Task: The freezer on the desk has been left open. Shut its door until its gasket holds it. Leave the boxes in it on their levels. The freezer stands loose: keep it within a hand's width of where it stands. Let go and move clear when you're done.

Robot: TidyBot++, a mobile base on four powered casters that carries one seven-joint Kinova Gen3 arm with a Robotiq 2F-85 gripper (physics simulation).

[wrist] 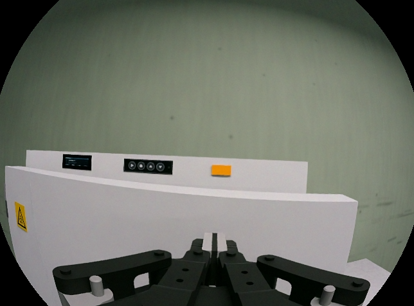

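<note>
The freezer's white door (125,215) fills the lower part of the wrist view, with a yellow warning label near its left edge. Behind its top edge stands the freezer's white top panel (270,175). The door's right end reaches well past the panel's right end and looks nearer to the camera, so the door looks slightly ajar at the right; the gasket is hidden. My gripper (213,245) is shut and empty, its fingertips in front of the door's middle; whether they touch it I cannot tell. The boxes and their levels are hidden behind the door.
The top panel carries a dark display (77,162), a strip of round buttons (148,166) and an orange label (221,170). A pale surface, probably the desk (369,271), shows at the lower right. A green-grey wall (215,80) stands behind the freezer.
</note>
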